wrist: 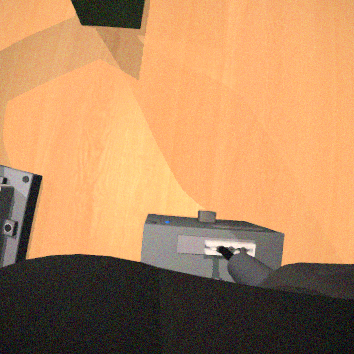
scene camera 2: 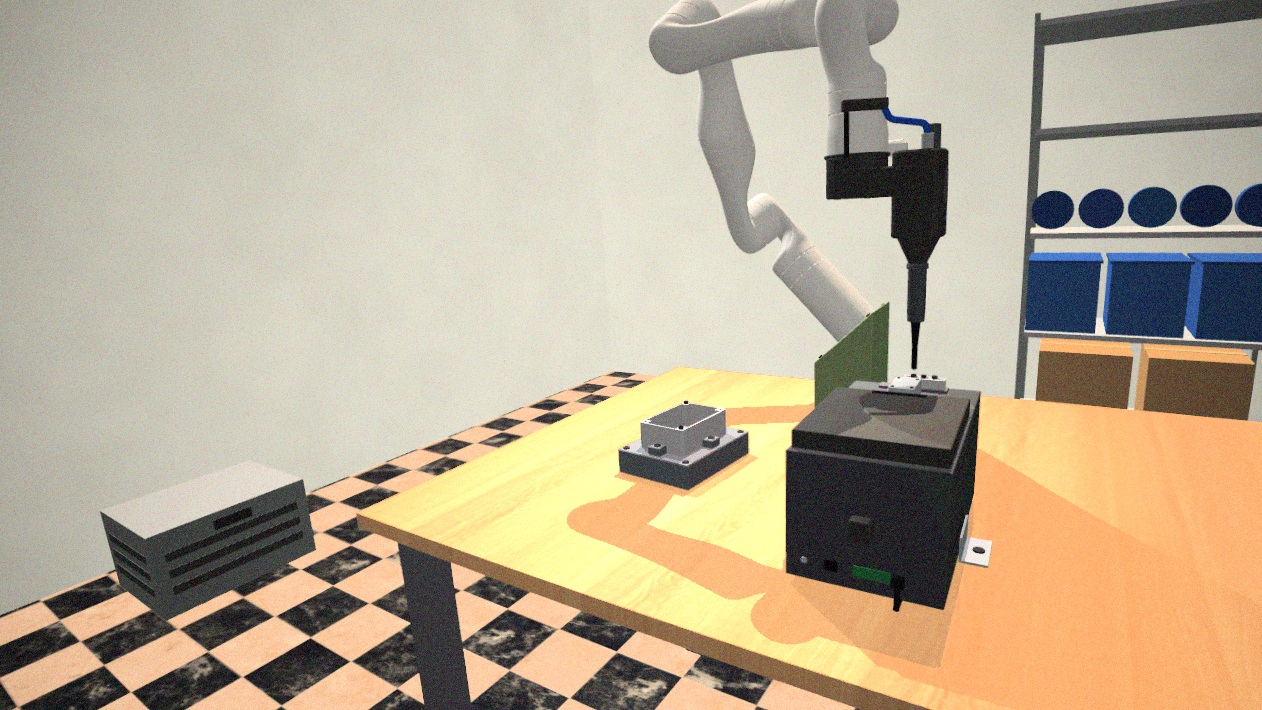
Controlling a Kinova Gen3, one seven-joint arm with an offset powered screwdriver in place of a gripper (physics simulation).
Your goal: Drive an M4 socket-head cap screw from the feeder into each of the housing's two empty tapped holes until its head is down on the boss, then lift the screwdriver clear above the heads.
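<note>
The grey open-topped housing (scene camera 2: 661,439) sits on a dark fixture base (scene camera 2: 654,468) left of the feeder in the scene view. Dark screw heads show at two rim corners; the other corners are too small to read surely. In the wrist view part of the fixture base (wrist: 33,215) shows at the left edge. The black screw feeder (scene camera 2: 869,503) (wrist: 162,250) has a pale pick-up block (scene camera 2: 933,385) (wrist: 251,246) with small dark screws. My screwdriver (scene camera 2: 914,365) (wrist: 221,250) points down, its bit tip close above this block. Whether a screw is on the tip cannot be told.
A green upright panel (scene camera 2: 851,357) stands behind the feeder. A small metal bracket (scene camera 2: 977,551) lies beside the feeder's lower right side. A shelf rack (scene camera 2: 1032,220) with blue bins stands at the back right. A grey vented box (scene camera 2: 211,521) is left of the table.
</note>
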